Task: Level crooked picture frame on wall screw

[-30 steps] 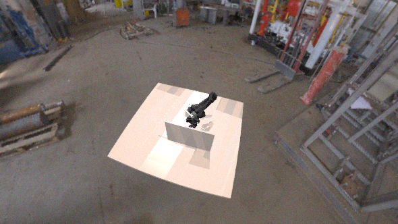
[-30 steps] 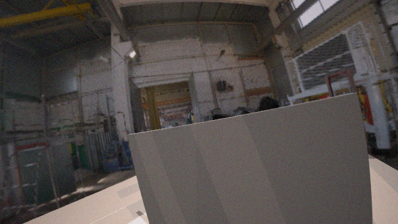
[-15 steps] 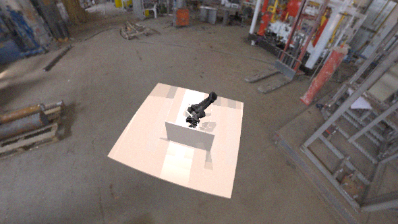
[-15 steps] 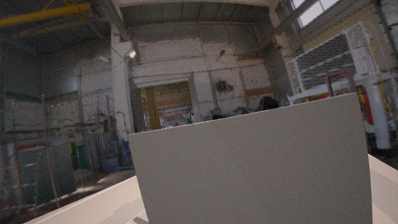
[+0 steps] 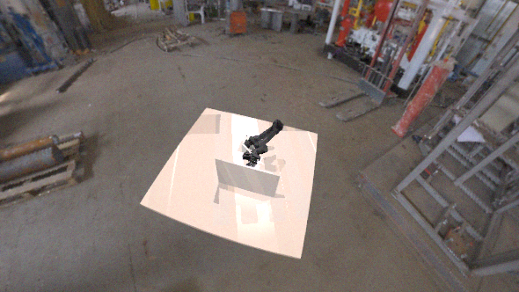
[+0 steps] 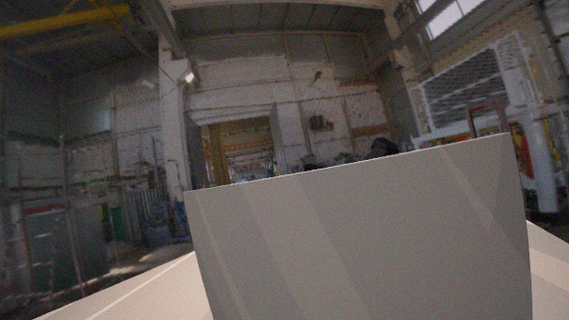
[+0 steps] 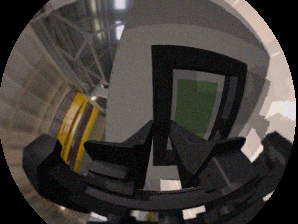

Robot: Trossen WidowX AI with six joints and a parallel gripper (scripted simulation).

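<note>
My gripper tip is now 1 cm short of the picture frame, 2 cm to the left of it and 5 cm above it. Also, from my gripper tip: wall panel: 2 cm ahead, 1 cm to the right, 7 cm below.
</note>
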